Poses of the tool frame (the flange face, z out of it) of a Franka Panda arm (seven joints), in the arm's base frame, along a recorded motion.
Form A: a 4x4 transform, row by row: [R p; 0 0 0 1], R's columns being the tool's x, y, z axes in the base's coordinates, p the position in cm. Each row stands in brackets.
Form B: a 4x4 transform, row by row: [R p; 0 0 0 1], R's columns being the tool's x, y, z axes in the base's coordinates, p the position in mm. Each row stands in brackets. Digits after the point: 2 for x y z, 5 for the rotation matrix.
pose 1, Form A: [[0.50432 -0.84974 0.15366 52.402], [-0.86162 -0.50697 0.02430 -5.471], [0.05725 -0.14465 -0.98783 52.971], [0 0 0 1]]
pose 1, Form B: [[0.50432 -0.84974 0.15366 524.02], [-0.86162 -0.50697 0.02430 -54.71], [0.05725 -0.14465 -0.98783 529.71], [0 0 0 1]]
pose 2, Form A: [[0.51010 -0.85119 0.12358 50.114], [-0.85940 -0.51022 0.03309 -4.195], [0.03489 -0.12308 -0.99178 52.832], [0 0 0 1]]
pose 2, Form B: [[0.51010 -0.85119 0.12358 501.14], [-0.85940 -0.51022 0.03309 -41.95], [0.03489 -0.12308 -0.99178 528.32], [0 0 0 1]]
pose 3, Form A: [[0.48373 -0.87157 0.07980 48.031], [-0.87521 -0.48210 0.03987 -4.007], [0.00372 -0.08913 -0.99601 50.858], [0 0 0 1]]
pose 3, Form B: [[0.48373 -0.87157 0.07980 480.31], [-0.87521 -0.48210 0.03987 -40.07], [0.00372 -0.08913 -0.99601 508.58], [0 0 0 1]]
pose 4, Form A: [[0.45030 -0.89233 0.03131 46.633], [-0.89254 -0.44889 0.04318 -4.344], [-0.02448 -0.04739 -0.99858 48.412], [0 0 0 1]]
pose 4, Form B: [[0.45030 -0.89233 0.03131 466.33], [-0.89254 -0.44889 0.04318 -43.44], [-0.02448 -0.04739 -0.99858 484.12], [0 0 0 1]]
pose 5, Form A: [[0.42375 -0.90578 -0.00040 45.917], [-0.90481 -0.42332 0.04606 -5.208], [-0.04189 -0.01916 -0.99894 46.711], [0 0 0 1]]
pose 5, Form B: [[0.42375 -0.90578 -0.00040 459.17], [-0.90481 -0.42332 0.04606 -52.08], [-0.04189 -0.01916 -0.99894 467.11], [0 0 0 1]]
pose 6, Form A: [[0.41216 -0.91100 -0.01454 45.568], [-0.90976 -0.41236 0.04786 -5.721], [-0.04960 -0.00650 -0.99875 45.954], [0 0 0 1]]
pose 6, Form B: [[0.41216 -0.91100 -0.01454 455.68], [-0.90976 -0.41236 0.04786 -57.21], [-0.04960 -0.00650 -0.99875 459.54], [0 0 0 1]]
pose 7, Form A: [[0.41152 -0.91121 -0.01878 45.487], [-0.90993 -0.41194 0.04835 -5.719], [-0.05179 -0.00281 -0.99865 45.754], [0 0 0 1]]
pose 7, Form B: [[0.41152 -0.91121 -0.01878 454.87], [-0.90993 -0.41194 0.04835 -57.19], [-0.05179 -0.00281 -0.99865 457.54], [0 0 0 1]]
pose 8, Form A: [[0.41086 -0.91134 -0.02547 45.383], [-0.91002 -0.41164 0.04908 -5.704], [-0.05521 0.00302 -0.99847 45.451], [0 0 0 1]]
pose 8, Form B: [[0.41086 -0.91134 -0.02547 453.83], [-0.91002 -0.41164 0.04908 -57.04], [-0.05521 0.00302 -0.99847 454.51], [0 0 0 1]]
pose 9, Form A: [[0.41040 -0.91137 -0.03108 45.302], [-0.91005 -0.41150 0.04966 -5.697], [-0.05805 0.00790 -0.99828 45.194], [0 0 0 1]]
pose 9, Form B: [[0.41040 -0.91137 -0.03108 453.02], [-0.91005 -0.41150 0.04966 -56.97], [-0.05805 0.00790 -0.99828 451.94], [0 0 0 1]]
